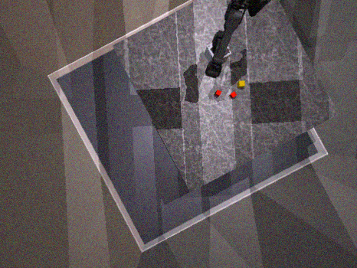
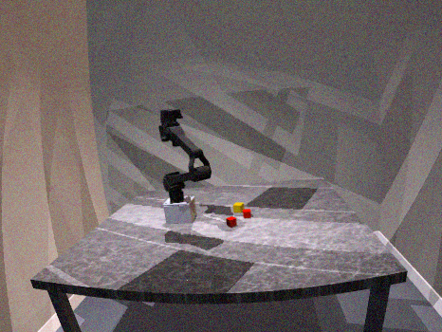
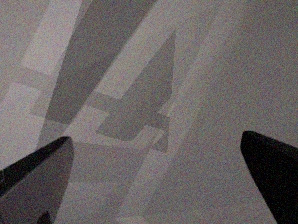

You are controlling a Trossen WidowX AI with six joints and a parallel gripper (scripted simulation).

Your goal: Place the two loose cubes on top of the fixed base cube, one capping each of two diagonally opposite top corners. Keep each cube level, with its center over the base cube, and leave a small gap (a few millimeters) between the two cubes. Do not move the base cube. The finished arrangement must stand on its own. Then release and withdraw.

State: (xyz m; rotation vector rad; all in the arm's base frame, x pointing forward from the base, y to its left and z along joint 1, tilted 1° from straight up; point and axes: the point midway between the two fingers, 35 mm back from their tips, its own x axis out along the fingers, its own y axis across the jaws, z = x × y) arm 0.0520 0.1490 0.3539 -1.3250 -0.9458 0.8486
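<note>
The red cube is 170 mm ahead of my gripper tip, 340 mm to the right of it and 440 mm below it. The rest, counted from my gripper tip: yellow base cube 230 mm ahead, 160 mm to the right, 430 mm below.
</note>
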